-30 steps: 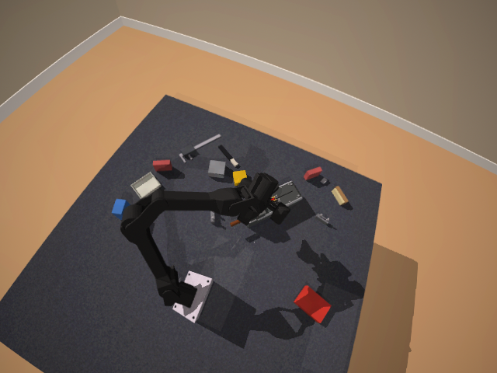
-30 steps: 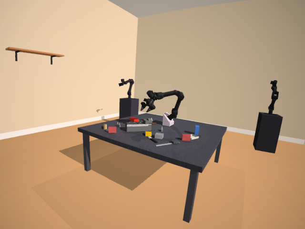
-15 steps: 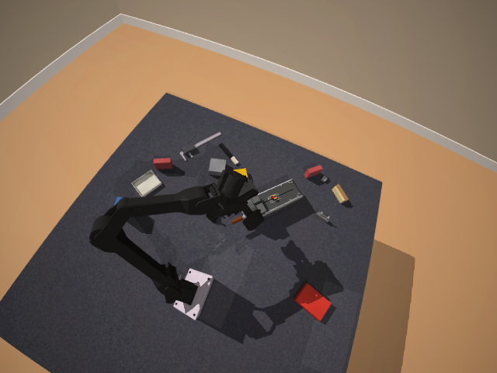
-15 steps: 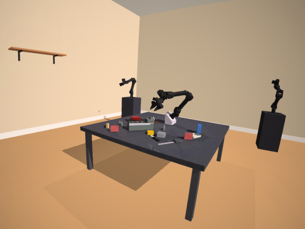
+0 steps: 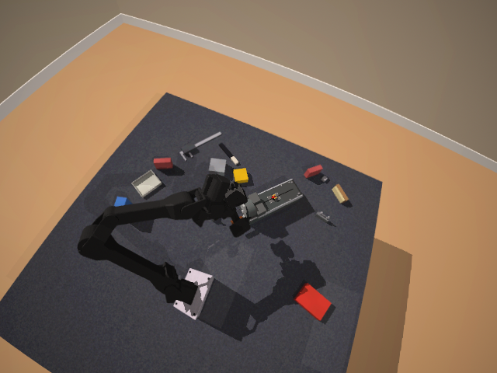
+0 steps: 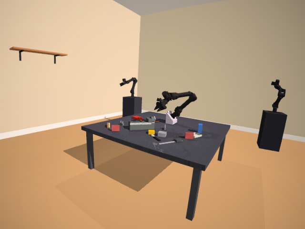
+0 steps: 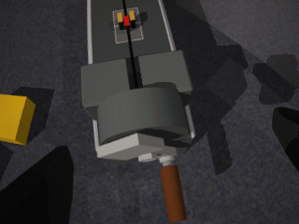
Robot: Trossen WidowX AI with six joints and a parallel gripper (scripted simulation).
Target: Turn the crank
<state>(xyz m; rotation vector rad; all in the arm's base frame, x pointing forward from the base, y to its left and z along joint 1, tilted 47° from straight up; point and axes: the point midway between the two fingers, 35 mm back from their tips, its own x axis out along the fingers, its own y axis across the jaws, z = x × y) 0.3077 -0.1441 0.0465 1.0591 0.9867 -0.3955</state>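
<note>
Now: gripper tip 2 cm past the brown crank handle, 1 cm to the right of it and 12 cm above it. The rest, counted from my gripper tip: grey block: 21 cm ahead, 18 cm to the left, 17 cm below; yellow block: 21 cm ahead, 7 cm to the left, 18 cm below; red pointer: 12 cm ahead, 10 cm to the right, 11 cm below.
</note>
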